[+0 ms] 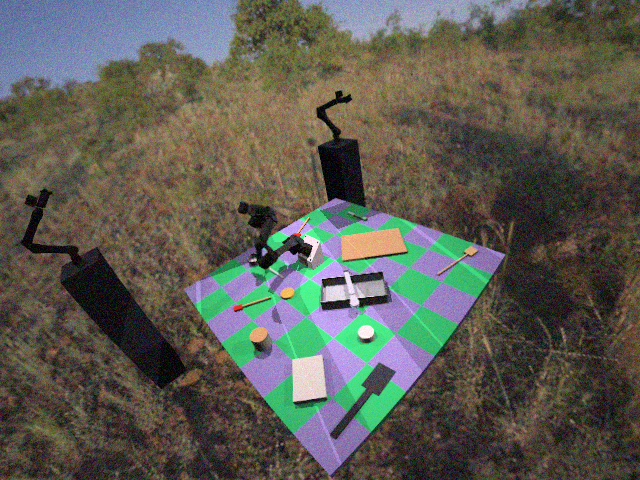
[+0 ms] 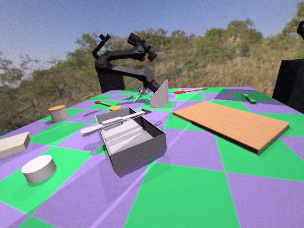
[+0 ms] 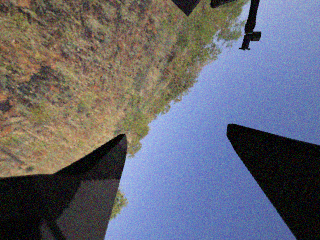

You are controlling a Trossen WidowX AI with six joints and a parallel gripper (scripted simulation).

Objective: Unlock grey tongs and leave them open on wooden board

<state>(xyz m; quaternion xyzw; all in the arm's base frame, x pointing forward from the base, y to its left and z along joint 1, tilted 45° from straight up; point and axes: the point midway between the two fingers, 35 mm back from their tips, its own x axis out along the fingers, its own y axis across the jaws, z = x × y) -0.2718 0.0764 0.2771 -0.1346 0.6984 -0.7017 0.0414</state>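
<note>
Now: the roasting tin 68 cm ahead of my gripper tip, 30 cm below it and 10 cm to the left of it. The rest, counted from my gripper tip: cork-lidded jar 56 cm ahead, 36 cm to the right, 30 cm below; then wooden board 51 cm ahead, 47 cm to the left, 32 cm below; then white cylinder 89 cm ahead, 31 cm below, 5 cm to the right.
</note>
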